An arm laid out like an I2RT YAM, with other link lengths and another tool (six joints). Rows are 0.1 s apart.
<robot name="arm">
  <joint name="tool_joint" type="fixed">
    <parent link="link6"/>
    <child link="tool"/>
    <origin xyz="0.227 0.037 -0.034" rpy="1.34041 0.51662 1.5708"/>
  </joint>
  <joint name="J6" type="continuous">
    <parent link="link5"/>
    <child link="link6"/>
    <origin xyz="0.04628 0 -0.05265"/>
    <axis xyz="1 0 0"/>
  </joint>
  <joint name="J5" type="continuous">
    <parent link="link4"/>
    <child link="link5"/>
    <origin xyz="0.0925 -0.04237 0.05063"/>
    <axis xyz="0 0 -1"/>
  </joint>
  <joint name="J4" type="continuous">
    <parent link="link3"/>
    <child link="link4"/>
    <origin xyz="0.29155 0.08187 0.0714"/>
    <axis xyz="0 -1 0"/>
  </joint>
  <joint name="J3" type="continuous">
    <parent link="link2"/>
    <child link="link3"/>
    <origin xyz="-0.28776 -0.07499 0"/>
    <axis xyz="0 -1 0"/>
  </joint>
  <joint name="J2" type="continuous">
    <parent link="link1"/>
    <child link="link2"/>
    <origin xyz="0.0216 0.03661 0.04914"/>
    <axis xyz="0 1 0"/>
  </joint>
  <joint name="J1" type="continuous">
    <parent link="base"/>
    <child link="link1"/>
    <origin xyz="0 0 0.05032"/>
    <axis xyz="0 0 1"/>
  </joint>
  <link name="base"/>
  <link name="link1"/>
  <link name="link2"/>
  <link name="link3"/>
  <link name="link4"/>
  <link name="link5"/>
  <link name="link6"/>
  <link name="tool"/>
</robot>
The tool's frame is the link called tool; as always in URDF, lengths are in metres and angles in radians. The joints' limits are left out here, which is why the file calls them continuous.
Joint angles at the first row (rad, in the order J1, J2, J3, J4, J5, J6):
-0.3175, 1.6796, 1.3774, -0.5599, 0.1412, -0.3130
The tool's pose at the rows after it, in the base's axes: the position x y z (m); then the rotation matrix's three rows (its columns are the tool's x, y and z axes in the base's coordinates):
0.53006, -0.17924, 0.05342; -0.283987, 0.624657, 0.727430; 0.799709, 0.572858, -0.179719; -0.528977, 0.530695, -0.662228
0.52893, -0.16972, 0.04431; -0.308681, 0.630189, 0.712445; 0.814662, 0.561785, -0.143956; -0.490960, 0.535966, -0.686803
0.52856, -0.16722, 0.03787; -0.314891, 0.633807, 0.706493; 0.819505, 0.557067, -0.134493; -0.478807, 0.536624, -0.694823
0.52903, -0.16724, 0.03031; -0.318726, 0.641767, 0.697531; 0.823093, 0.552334, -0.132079; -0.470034, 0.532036, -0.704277
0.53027, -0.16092, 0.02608; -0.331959, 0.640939, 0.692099; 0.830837, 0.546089, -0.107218; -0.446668, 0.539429, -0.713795
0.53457, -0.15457, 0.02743; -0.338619, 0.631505, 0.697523; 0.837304, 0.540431, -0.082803; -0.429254, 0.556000, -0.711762
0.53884, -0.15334, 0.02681; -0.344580, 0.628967, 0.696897; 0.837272, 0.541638, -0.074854; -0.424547, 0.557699, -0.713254
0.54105, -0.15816, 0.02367; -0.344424, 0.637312, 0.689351; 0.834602, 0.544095, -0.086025; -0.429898, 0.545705, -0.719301
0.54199, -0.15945, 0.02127; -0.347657, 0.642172, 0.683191; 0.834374, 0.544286, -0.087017; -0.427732, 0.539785, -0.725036
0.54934, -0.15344, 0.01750; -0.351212, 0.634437, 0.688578; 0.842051, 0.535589, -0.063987; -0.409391, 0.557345, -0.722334
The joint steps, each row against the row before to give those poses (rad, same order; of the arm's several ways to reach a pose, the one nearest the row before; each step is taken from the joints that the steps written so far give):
0.0015, 0.0307, 0.0292, -0.0168, -0.0261, 0.0016
0.0000, 0.0261, 0.0231, -0.0337, -0.0307, 0.0061
0.0000, 0.0108, -0.0015, -0.0001, -0.0077, 0.0031
0.0000, 0.0184, 0.0045, 0.0000, 0.0000, 0.0030
0.0000, 0.0168, 0.0153, -0.0153, -0.0228, 0.0031
0.0000, 0.0093, 0.0154, -0.0077, -0.0262, 0.0046
0.0015, 0.0168, 0.0199, -0.0061, -0.0062, -0.0015
0.0000, 0.0199, 0.0184, -0.0047, 0.0137, -0.0030
0.0000, 0.0138, 0.0138, -0.0077, 0.0032, -0.0016
0.0016, 0.0215, 0.0138, 0.0062, -0.0245, 0.0092

